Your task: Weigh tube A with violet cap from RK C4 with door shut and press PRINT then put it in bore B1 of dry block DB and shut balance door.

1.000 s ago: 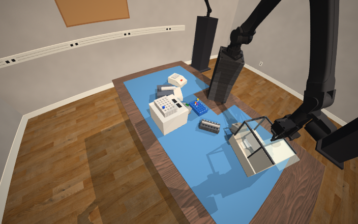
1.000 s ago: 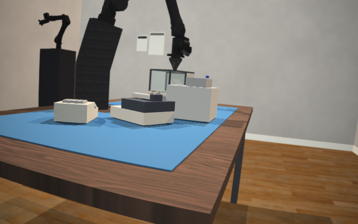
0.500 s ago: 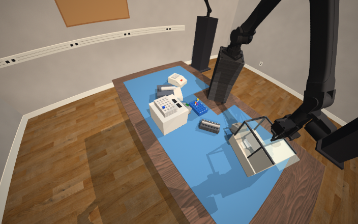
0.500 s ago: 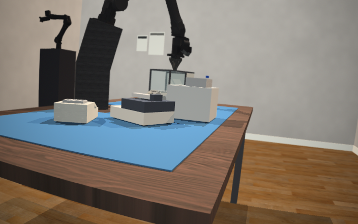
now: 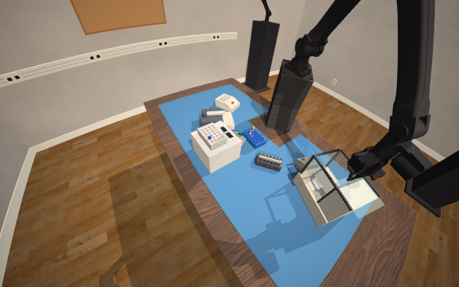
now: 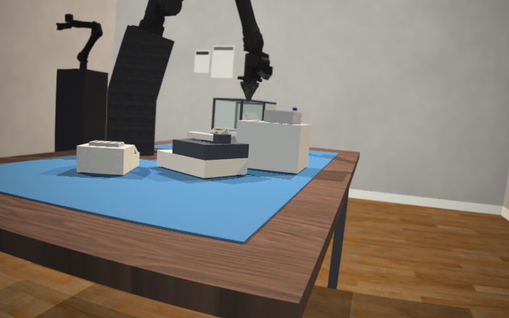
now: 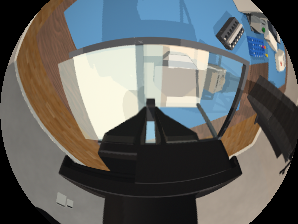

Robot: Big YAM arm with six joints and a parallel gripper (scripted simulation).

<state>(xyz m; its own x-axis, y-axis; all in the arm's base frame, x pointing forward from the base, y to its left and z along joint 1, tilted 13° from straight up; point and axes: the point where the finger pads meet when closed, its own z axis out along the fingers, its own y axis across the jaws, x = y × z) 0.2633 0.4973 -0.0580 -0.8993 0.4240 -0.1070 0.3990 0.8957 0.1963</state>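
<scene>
My hand is 30 mm to the right of the balance door, 10 mm short of it and 10 mm above it. Also, from my hand: blue rack RK 490 mm to the right, 210 mm below, 10 mm behind; then round white print key 190 mm to the right, 150 mm below, 80 mm behind; then dark magnet block 310 mm to the right, 200 mm below, 50 mm ahead.
</scene>
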